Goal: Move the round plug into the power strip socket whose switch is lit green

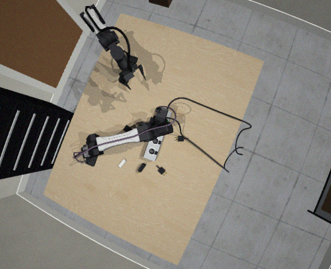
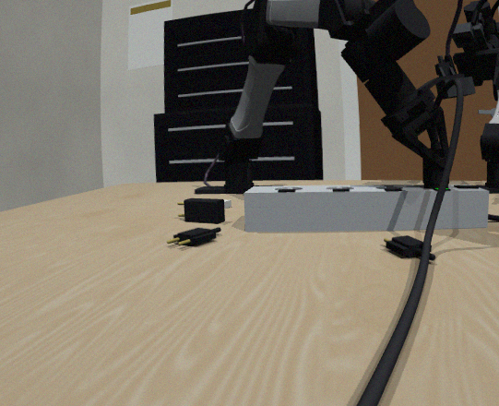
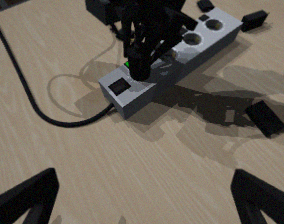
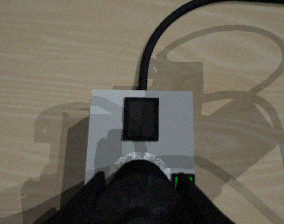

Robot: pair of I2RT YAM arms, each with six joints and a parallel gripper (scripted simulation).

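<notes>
The black round plug lies 10 mm to the right of my right hand and 10 mm below it. From my right hand the other things lie so: white block (370 mm to the right, 150 mm behind, 80 mm below); then black block (200 mm behind, 150 mm to the right, 80 mm below); then black adapter (360 mm to the right, 70 mm below, 20 mm behind).
</notes>
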